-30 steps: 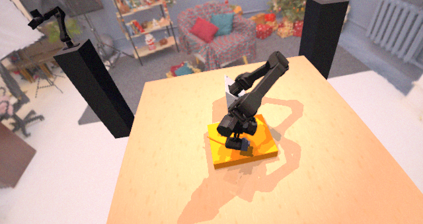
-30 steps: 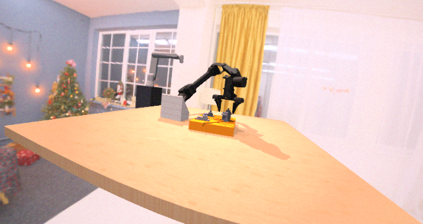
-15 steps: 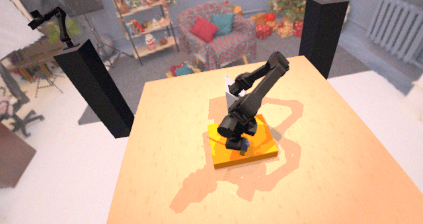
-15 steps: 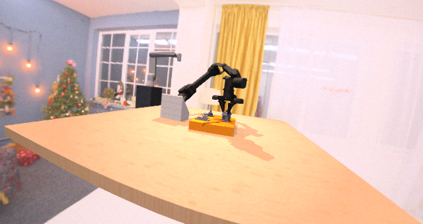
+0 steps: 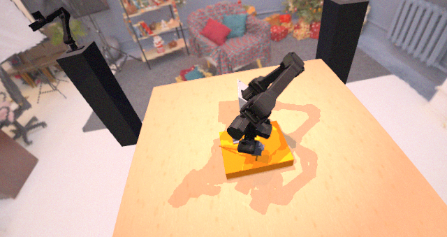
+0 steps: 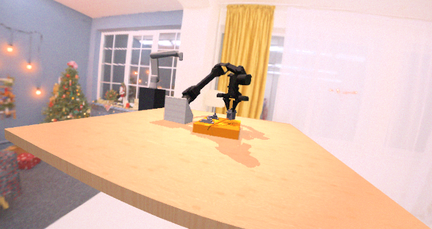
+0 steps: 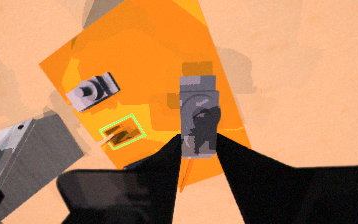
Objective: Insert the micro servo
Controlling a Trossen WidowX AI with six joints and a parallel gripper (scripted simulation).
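Now: gripper tip 1 cm past the orange deck, 2 cm to the right of it and 10 cm above it.
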